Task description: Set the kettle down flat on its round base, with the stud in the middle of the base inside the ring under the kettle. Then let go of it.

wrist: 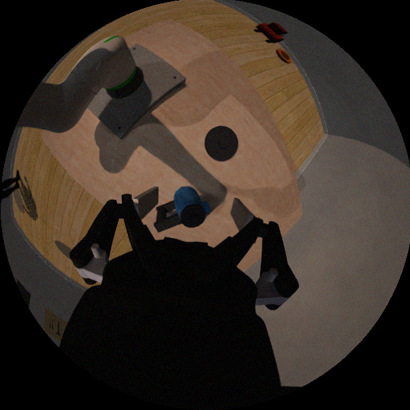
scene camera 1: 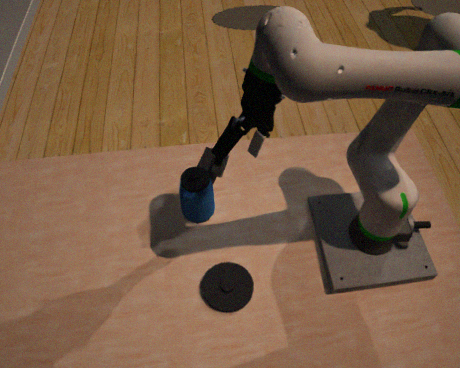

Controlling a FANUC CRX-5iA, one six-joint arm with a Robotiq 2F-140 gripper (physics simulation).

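Observation:
The blue kettle (scene camera 1: 198, 204) (wrist: 186, 198) with a black lid stands upright on the table, apart from its base. Its dark handle (scene camera 1: 205, 159) (wrist: 168, 215) points toward the back right in the scene view. The ring under the kettle is hidden. The round black base (scene camera 1: 214, 297) (wrist: 212, 137) lies flat on the table, in front of the kettle in the scene view, with a small stud in its middle. My gripper (scene camera 1: 238, 155) (wrist: 194, 200) is open and empty. It is tilted above and behind the kettle, with one finger close beside the handle in the scene view.
The arm's grey mounting plate (scene camera 1: 330, 272) (wrist: 162, 90) is on the table, to the right in the scene view. The wooden floor (scene camera 1: 125, 75) (wrist: 295, 125) lies beyond the table edge. Shadows of the arm fall across the table (scene camera 1: 90, 200) (wrist: 255, 145).

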